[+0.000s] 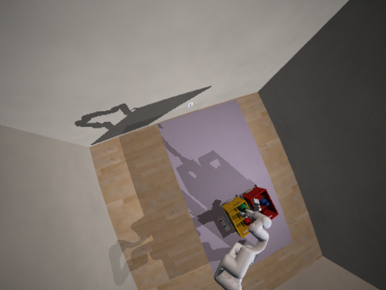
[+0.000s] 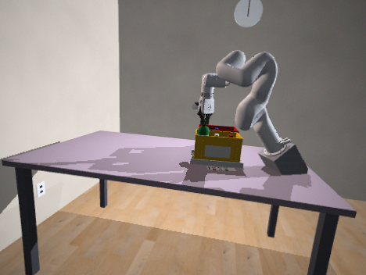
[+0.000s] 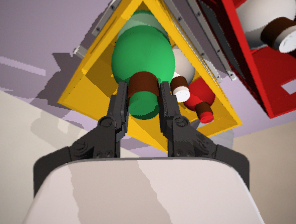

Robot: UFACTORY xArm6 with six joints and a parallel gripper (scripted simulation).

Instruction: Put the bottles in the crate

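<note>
Now: the green-label bottle 70 mm below my hand. The rest, counted from my hand: red crate (210 mm to the right, 160 mm below, 30 mm behind); then white bottle (150 mm below, 80 mm behind, 30 mm to the right); then yellow crate (160 mm below, 90 mm behind, 10 mm to the left).
</note>
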